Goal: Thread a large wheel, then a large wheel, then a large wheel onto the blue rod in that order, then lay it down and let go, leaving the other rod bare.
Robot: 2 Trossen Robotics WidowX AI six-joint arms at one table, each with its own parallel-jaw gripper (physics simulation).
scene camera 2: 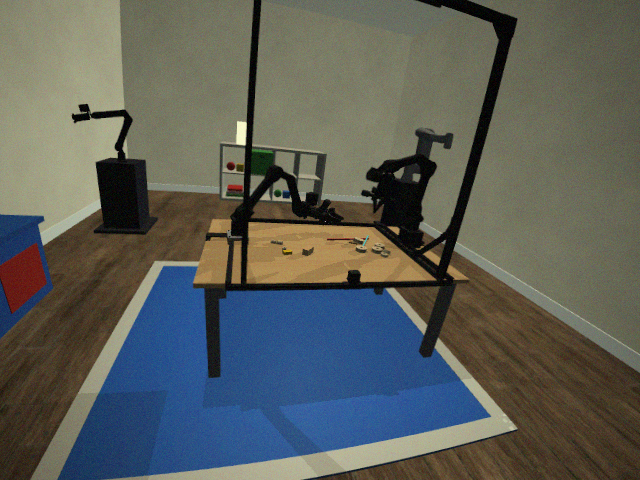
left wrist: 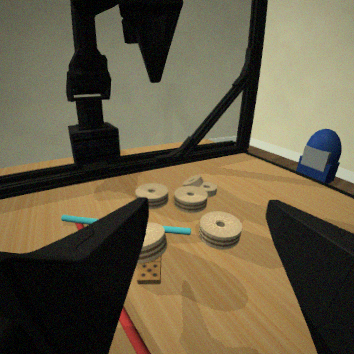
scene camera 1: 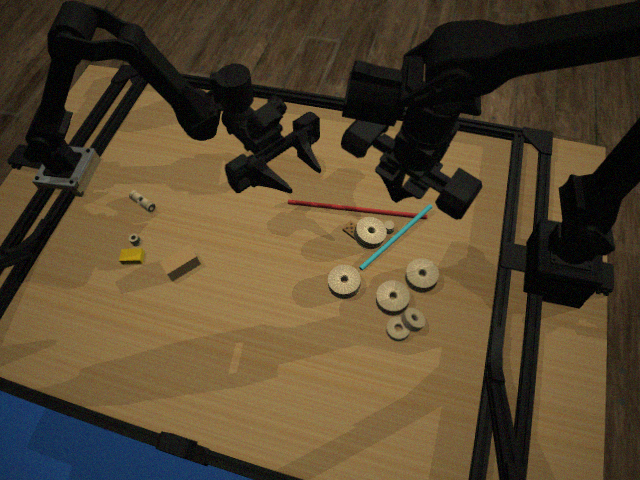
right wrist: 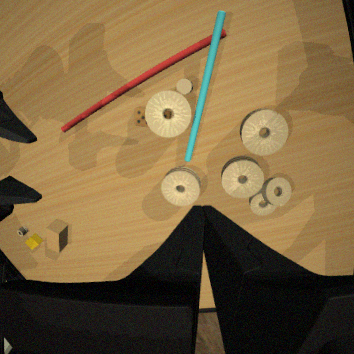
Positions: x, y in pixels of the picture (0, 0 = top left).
Labels:
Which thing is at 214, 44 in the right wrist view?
A blue rod.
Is my right gripper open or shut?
Shut.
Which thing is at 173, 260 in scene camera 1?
A dark block.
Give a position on a red rod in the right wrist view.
200, 44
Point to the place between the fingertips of my right gripper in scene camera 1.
395, 199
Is my left gripper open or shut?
Open.

